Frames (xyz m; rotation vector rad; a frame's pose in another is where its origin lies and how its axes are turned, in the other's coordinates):
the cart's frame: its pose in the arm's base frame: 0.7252 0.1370 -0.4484 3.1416 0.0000 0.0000
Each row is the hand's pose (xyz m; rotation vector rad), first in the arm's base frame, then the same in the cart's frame.
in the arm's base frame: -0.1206 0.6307 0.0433 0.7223 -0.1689 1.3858
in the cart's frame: -0.8458 -0.4937 -0.4917 -1.8529 1.6353 0.1993
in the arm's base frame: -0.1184 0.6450 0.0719 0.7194 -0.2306 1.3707
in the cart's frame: -0.8436 -0.5080 -0.5203 -1.8601 1.6198 0.2725
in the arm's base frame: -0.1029 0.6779 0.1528 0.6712 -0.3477 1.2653
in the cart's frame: -0.8281 -0.5409 -0.6012 -1.9598 1.5268 0.4196
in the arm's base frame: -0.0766 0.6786 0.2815 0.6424 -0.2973 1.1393
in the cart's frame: -0.8018 -0.5416 -0.7299 -2.0820 1.4029 0.3661
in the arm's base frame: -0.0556 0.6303 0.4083 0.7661 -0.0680 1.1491
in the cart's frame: -0.7808 -0.4933 -0.8567 -1.9924 1.3703 0.0811
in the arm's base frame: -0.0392 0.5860 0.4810 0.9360 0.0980 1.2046
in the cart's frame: -0.7644 -0.4490 -0.9294 -1.8062 1.3646 -0.1110
